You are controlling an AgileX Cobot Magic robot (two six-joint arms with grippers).
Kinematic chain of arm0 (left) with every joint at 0, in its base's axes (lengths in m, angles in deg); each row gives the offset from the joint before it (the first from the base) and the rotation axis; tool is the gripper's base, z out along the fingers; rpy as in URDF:
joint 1: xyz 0 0 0.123 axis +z
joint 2: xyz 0 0 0 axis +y
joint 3: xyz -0.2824 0 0.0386 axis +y
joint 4: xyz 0.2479 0 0.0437 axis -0.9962 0 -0.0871
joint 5: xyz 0 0 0 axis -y
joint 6: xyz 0.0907 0 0.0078 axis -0.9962 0 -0.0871
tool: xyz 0 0 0 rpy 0 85 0
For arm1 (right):
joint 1: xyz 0 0 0.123 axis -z
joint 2: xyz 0 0 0 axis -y
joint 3: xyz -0.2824 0 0.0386 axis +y
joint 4: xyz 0.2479 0 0.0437 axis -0.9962 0 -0.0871
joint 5: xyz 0 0 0 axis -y
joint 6: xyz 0.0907 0 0.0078 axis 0.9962 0 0.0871
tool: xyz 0 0 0 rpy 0 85 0
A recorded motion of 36 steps. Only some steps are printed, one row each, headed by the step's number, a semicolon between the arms.
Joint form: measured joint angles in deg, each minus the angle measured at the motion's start. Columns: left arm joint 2, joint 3, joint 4, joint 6, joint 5, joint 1; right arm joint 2, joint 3, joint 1, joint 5, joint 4, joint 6.
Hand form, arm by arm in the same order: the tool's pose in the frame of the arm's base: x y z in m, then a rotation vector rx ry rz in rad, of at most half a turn. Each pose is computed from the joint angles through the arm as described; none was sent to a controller.
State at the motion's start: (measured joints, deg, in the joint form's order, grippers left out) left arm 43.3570 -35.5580 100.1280 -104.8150 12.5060 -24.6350; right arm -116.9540 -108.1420 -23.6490 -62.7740 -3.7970 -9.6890
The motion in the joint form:
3: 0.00 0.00 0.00 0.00 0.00 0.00; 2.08 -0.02 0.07 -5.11 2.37 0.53
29: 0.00 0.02 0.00 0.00 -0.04 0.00; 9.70 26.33 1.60 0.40 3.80 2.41
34: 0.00 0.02 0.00 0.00 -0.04 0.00; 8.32 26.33 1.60 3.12 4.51 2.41
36: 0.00 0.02 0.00 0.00 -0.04 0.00; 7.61 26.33 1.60 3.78 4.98 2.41
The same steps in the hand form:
3: 0.1547 -0.0497 0.3468 0.2565 1.6374 -0.0897; 0.3994 0.1766 0.2920 -0.7792 2.6787 0.0973
29: 0.1547 -0.0498 0.3467 0.2571 1.6376 -0.0902; 0.3471 0.1406 0.2239 -0.7638 2.9189 0.0243
34: 0.1547 -0.0498 0.3467 0.2571 1.6376 -0.0902; 0.3536 0.1422 0.2154 -0.7655 2.8930 0.0120
36: 0.1547 -0.0498 0.3467 0.2571 1.6376 -0.0902; 0.3559 0.1424 0.2108 -0.7711 2.8915 0.0011

